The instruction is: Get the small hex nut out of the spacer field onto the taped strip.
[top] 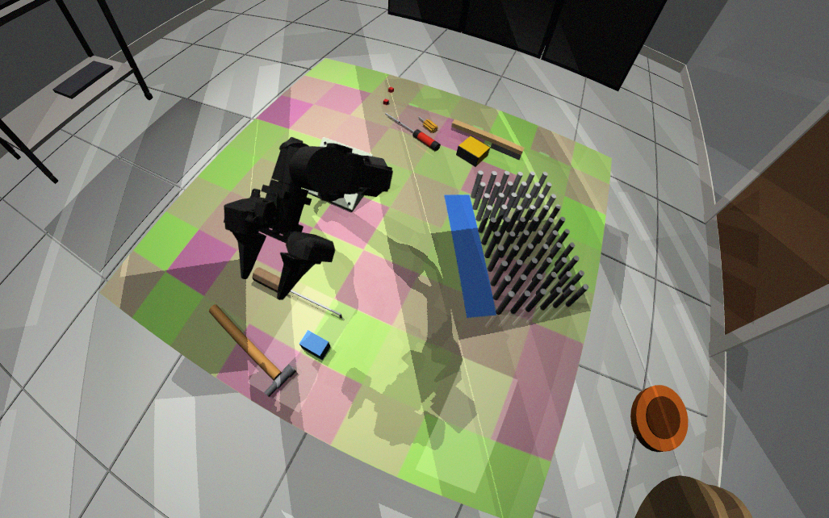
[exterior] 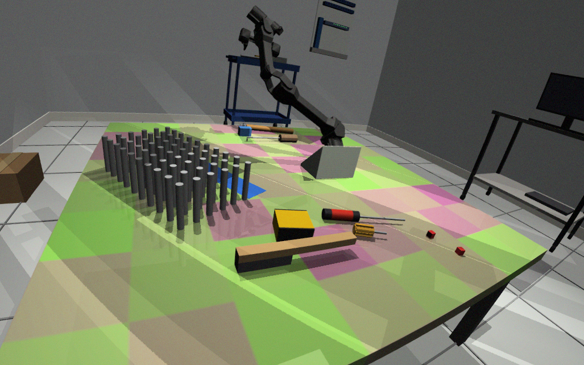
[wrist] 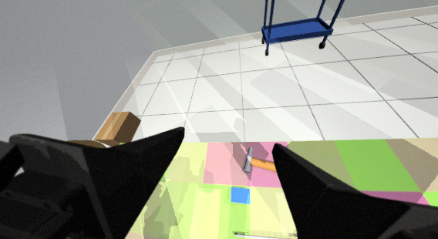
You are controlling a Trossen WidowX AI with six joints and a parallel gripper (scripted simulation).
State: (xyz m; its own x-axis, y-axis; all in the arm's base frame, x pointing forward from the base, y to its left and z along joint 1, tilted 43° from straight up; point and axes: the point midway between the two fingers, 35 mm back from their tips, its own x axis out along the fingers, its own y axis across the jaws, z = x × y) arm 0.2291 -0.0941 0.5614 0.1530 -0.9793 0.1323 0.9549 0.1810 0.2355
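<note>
Now: the hook tool 90 mm behind my gripper tip, 130 mm to the left of it and 370 mm below it. Round my gripper tip: blue block 40 mm to the left, 370 mm below; then yellow block 70 mm ahead, 830 mm to the left, 370 mm below; then blue taped strip 210 mm ahead, 480 mm to the left, 390 mm below.
</note>
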